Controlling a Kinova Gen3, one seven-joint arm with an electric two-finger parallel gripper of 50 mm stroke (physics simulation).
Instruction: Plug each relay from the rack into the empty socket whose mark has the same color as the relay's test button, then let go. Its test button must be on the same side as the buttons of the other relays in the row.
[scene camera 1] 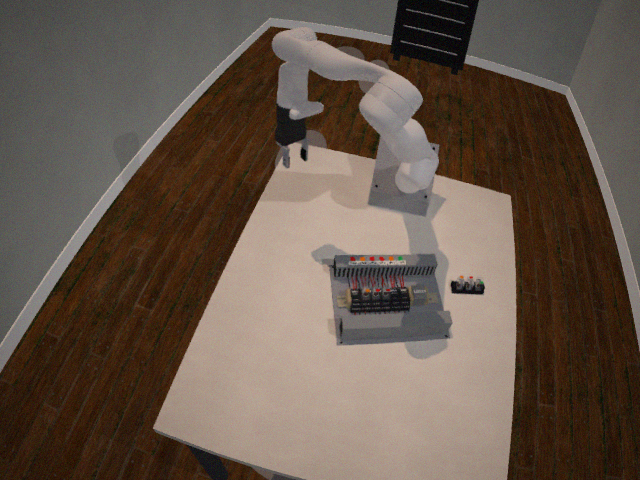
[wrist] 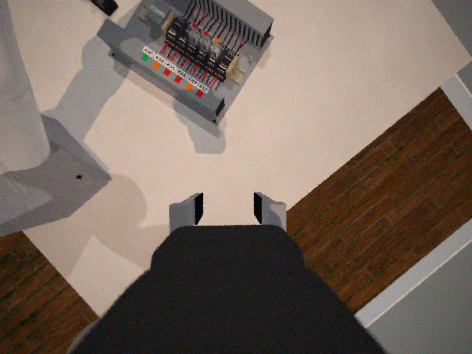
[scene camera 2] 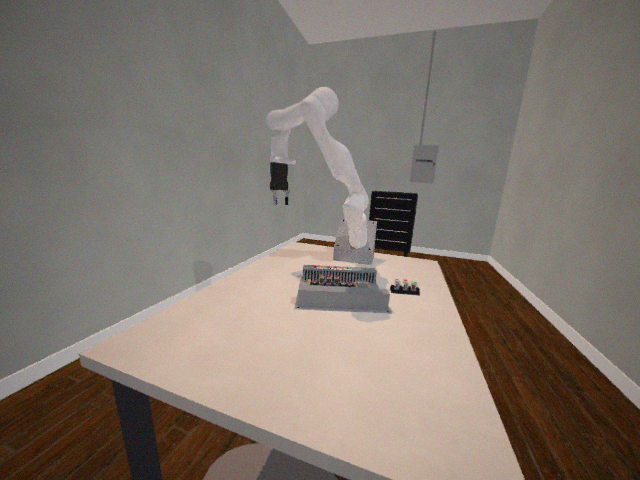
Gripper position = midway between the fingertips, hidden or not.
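My gripper (scene camera 1: 295,162) in sight. Gripper in the wrist view (wrist: 228,203) too.
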